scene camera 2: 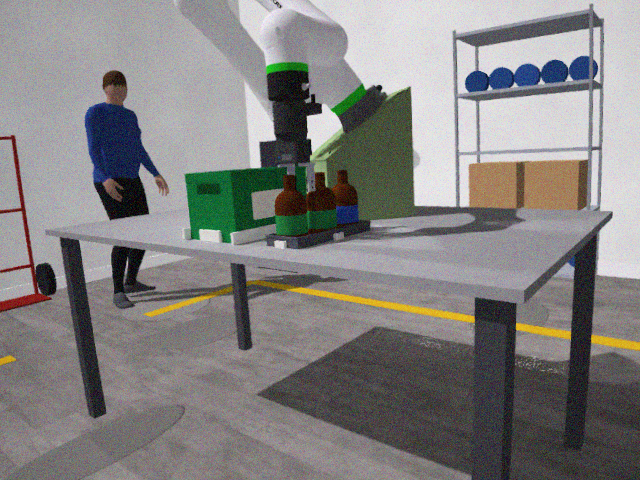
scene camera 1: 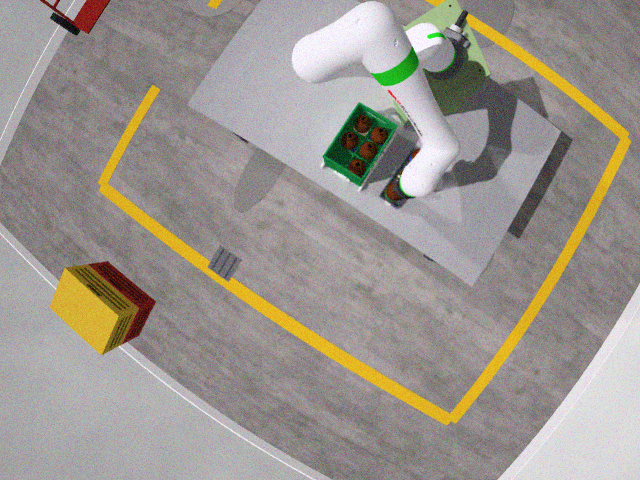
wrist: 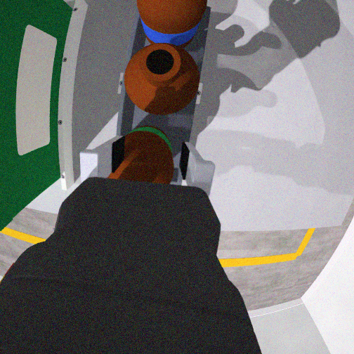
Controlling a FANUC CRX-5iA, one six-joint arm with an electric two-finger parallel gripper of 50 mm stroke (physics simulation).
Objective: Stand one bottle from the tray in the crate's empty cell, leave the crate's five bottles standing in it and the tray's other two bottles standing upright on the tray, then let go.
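Frame: origin at the arm's base, x ahead, y left, z up, level; centimetres.
Where they show: gripper, fingertip midpoint: (scene camera 2: 301,191); arm's base, link origin: (scene camera 2: 363,118) (scene camera 1: 443,60).
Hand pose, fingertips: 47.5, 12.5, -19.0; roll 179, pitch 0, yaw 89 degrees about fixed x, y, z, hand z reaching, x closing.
Note:
Things, the pixels of their centre, and the offset from my fingertips, as dx, dy, dz. Level surfaces: height alone.
- dark tray, body centre: (scene camera 2: 321,232) (scene camera 1: 405,177) -6.8, -0.3, -10.8
- green crate, body centre: (scene camera 2: 249,201) (scene camera 1: 359,145) -6.4, -24.4, -3.3
- grey table, surface height: dz -12.0
Three brown bottles stand upright on the dark tray (scene camera 1: 397,204) (scene camera 2: 320,237) (wrist: 172,120): a near green-labelled one (scene camera 1: 392,192) (scene camera 2: 291,206) (wrist: 150,167), a middle green-labelled one (scene camera 2: 321,206) (wrist: 162,95) and a far blue-labelled one (scene camera 1: 414,153) (scene camera 2: 345,198) (wrist: 172,15). My gripper (scene camera 2: 300,176) (wrist: 152,150) is open, pointing down, its fingers either side of the near bottle's upper part without gripping it; the arm hides it in scene camera 1. The green crate (scene camera 1: 341,169) (scene camera 2: 211,212) (wrist: 30,192) holds five standing bottles; its empty cell is the left one at the table-edge end.
The crate stands close beside the tray on the grey table (scene camera 1: 258,87) (scene camera 2: 439,248). A green pedestal (scene camera 2: 387,170) carries the arm behind them. A person (scene camera 2: 116,142) stands beyond the table. A shelf rack (scene camera 2: 455,118) stands at the back right.

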